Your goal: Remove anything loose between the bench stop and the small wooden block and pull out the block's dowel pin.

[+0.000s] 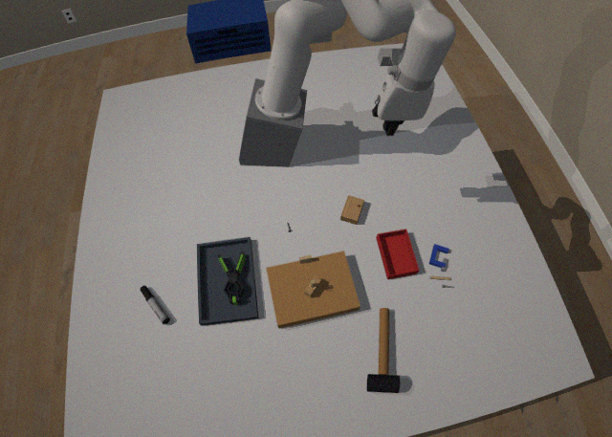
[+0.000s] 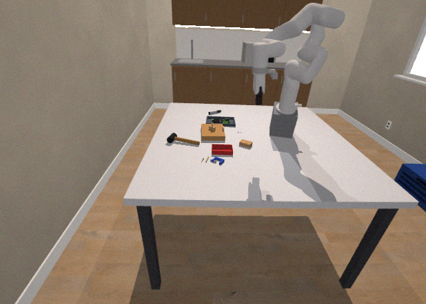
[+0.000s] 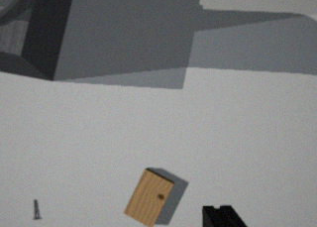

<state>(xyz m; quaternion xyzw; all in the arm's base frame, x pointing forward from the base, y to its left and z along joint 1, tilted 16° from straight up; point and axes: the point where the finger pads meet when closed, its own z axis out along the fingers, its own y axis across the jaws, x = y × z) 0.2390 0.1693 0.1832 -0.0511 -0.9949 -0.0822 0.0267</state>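
Right now my hand is 25 cm above the dowel pin, 23 cm to the left of it and 22 cm short of it. The rest, counted from my hand: red box (30 cm below, 18 cm ahead); spare wooden dowel (30 cm below, 27 cm ahead, 9 cm to the left); small wooden block (26 cm below, 23 cm to the right, 22 cm ahead).
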